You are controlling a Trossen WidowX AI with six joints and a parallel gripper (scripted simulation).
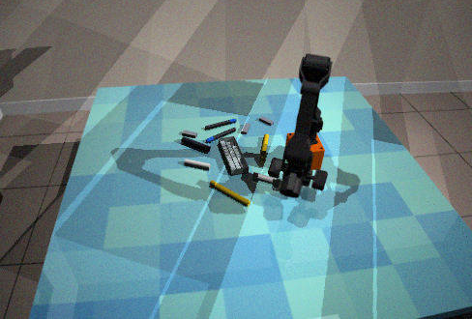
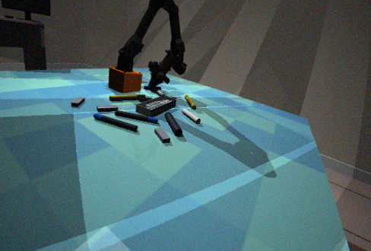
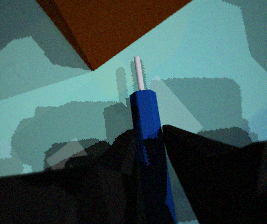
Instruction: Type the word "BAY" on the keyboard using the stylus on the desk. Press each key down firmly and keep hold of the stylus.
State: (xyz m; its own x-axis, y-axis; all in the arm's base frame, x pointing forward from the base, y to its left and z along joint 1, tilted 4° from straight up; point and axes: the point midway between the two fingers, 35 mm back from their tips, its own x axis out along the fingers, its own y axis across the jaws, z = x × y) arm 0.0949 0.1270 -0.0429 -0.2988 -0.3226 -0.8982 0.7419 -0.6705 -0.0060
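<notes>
The black marker is 310 mm to the right of my gripper tip and 280 mm ahead of it. The rest, counted from my gripper tip: blue stylus (10 mm to the right, 10 mm behind).
</notes>
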